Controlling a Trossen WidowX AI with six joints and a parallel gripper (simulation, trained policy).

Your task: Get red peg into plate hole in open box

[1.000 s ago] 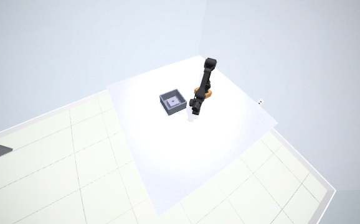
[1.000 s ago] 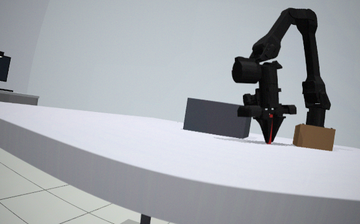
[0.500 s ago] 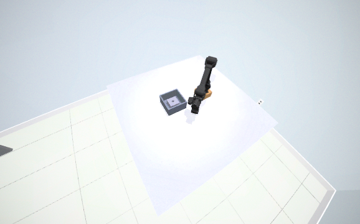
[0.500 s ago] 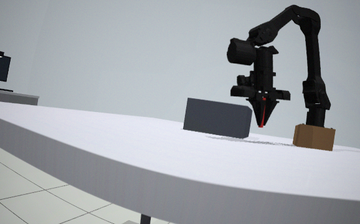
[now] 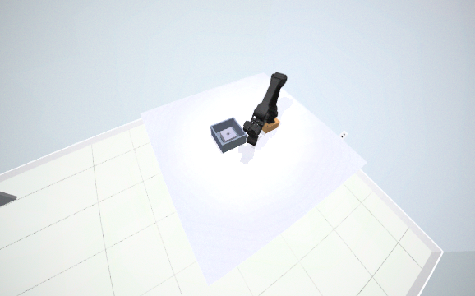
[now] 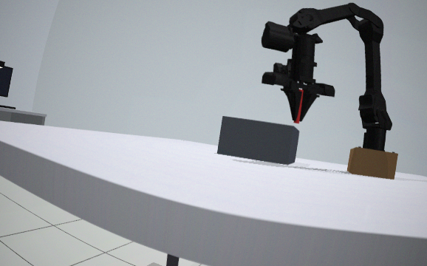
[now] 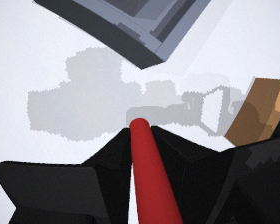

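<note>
The plate lies 130 mm to the right of my gripper tip, 130 mm ahead of it and 60 mm below it. Round my gripper tip: grey box: 130 mm to the right, 130 mm ahead, 80 mm below; red peg: 30 mm above.
</note>
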